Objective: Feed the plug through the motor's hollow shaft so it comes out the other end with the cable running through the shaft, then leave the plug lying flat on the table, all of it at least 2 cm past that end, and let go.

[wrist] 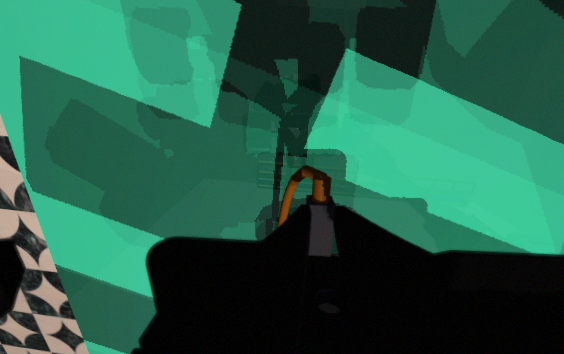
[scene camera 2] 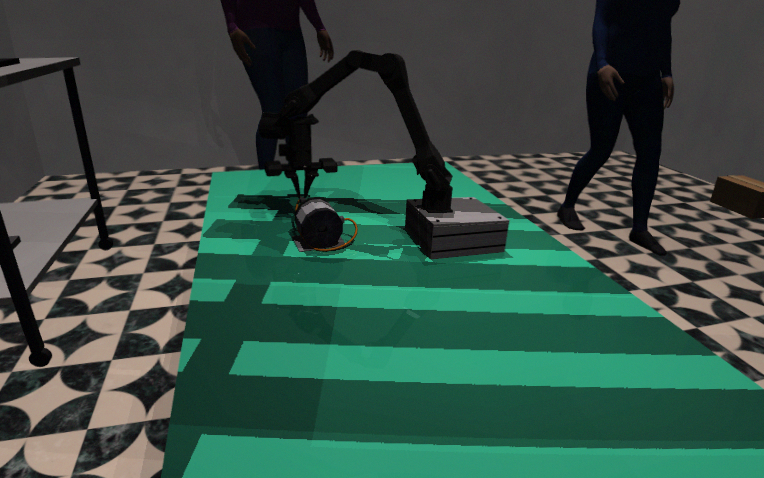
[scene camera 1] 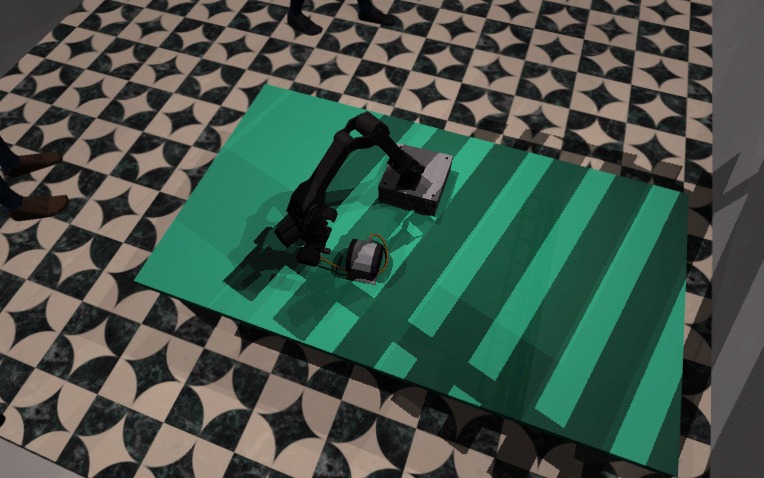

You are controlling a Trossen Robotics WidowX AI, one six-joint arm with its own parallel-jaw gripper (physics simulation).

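Pixels of known places: gripper, fingertip midpoint: (wrist: 321, 213) (scene camera 2: 302, 197) (scene camera 1: 321, 248); arm's base, origin of the base link: (scene camera 2: 436, 208) (scene camera 1: 409, 180).
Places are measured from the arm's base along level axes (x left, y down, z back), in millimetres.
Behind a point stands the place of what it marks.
My gripper (scene camera 2: 303, 196) @[z -331, x -161, y 12 mm] (wrist: 321, 213) @[z -331, x -161, y 12 mm] is shut on the small grey-black plug (wrist: 321, 237) @[z -328, x -147, y 10 mm], off the table, beside the motor's far end as scene camera 2 sees it. The plug is hidden in both scene views. The orange cable (scene camera 1: 385, 253) @[z -242, x 17, y 74 mm] (scene camera 2: 355, 229) @[z -208, x -16, y 52 mm] (wrist: 286, 202) @[z -348, x -149, y 42 mm] leaves the plug in a tight bend in the wrist view. It loops from the motor's side around the near end, and seems to pass outside the motor to my fingers. The motor (scene camera 1: 365, 256) @[z -316, x -20, y -15 mm] (scene camera 2: 318, 220) @[z -303, x 17, y 8 mm], a grey cylinder with black ends, lies on its side. Its shaft opening is not visible.
The green table (scene camera 1: 225, 169) @[z -143, x -650, y 85 mm] (scene camera 2: 394, 417) @[z -252, x 583, y 85 mm] carries the arm's grey base box (scene camera 1: 433, 174) @[z 53, x 65, y -3 mm] (scene camera 2: 467, 233) @[z 43, x 107, y 24 mm], right of the motor in scene camera 2. A white-topped bench (scene camera 2: 47, 70) stands off the table's left side there. People stand beyond the table. Stripes of shadow cross it.
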